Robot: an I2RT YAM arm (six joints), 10 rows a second.
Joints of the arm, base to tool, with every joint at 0 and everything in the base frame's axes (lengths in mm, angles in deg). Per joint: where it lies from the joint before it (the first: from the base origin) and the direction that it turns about. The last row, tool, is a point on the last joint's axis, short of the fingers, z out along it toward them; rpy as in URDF.
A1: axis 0 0 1 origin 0 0 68
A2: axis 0 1 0 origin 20 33.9 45.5
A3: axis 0 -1 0 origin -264 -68.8 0
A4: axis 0 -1 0 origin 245 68.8 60
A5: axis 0 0 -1 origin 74 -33.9 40.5
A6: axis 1 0 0 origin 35.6 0 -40.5
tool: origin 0 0 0 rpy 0 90 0
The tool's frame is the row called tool.
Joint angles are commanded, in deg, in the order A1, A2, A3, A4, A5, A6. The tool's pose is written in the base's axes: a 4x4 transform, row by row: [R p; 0 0 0 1], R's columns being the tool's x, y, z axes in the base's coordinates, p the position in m. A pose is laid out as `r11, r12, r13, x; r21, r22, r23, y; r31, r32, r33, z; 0, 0, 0, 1`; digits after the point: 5 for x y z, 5 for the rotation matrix.
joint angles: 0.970 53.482 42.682 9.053 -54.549 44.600
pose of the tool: -0.60023, -0.56526, 0.56586, 0.20889; 0.39715, 0.40347, 0.82431, 0.03254; -0.69426, 0.71951, -0.01768, 0.33581; 0, 0, 0, 1
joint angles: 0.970 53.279 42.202 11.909 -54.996 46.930
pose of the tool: -0.59541, -0.57646, 0.55962, 0.20800; 0.40903, 0.38203, 0.82870, 0.03269; -0.69151, 0.72232, 0.00833, 0.33829; 0, 0, 0, 1
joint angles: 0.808 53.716 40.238 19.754 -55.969 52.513
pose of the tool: -0.59333, -0.59282, 0.54455, 0.20893; 0.43575, 0.33226, 0.83650, 0.03245; -0.67682, 0.73360, 0.06118, 0.33782; 0, 0, 0, 1
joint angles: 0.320 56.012 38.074 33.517 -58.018 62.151
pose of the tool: -0.59957, -0.62051, 0.50545, 0.21326; 0.46497, 0.24396, 0.85105, 0.03139; -0.65140, 0.74528, 0.14225, 0.33896; 0, 0, 0, 1
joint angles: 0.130 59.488 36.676 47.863 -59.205 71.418
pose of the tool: -0.60380, -0.64970, 0.46186, 0.21854; 0.48391, 0.16167, 0.86005, 0.03108; -0.63345, 0.74280, 0.21678, 0.34031; 0, 0, 0, 1
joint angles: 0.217 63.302 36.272 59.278 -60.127 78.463
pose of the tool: -0.61368, -0.66985, 0.41796, 0.22436; 0.48570, 0.09708, 0.86872, 0.03172; -0.62249, 0.73612, 0.26577, 0.34040; 0, 0, 0, 1
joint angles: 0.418 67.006 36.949 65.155 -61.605 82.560
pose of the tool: -0.64265, -0.66376, 0.38265, 0.23314; 0.46687, 0.05674, 0.88251, 0.03302; -0.60749, 0.74579, 0.27343, 0.33803; 0, 0, 0, 1
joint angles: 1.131 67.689 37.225 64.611 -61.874 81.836
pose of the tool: -0.65185, -0.66047, 0.37266, 0.23584; 0.45386, 0.05392, 0.88944, 0.03606; -0.60754, 0.74891, 0.26461, 0.33620; 0, 0, 0, 1
